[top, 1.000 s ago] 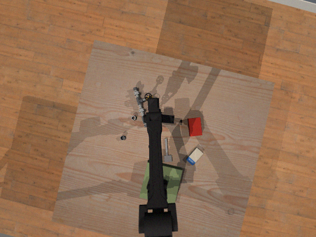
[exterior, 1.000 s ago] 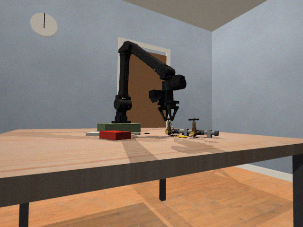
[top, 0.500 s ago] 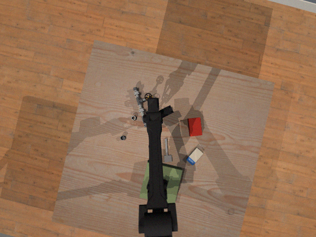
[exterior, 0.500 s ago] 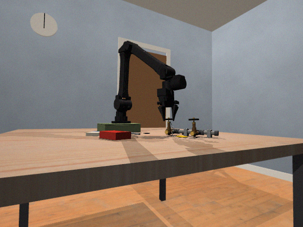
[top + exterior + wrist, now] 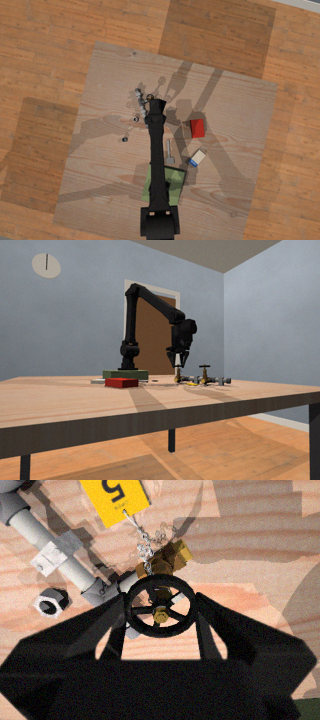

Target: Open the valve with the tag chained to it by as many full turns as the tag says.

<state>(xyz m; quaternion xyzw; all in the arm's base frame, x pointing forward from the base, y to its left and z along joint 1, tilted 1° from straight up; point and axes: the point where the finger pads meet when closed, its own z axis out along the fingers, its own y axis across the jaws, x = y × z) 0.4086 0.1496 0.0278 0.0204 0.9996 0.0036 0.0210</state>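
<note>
The yellow tag lies 60 mm ahead of my hand, 40 mm to the left of it and 80 mm below it. Round my hand: grey tool: 200 mm behind, 160 mm to the right, 80 mm below; red block: 20 mm ahead, 280 mm to the right, 70 mm below.
</note>
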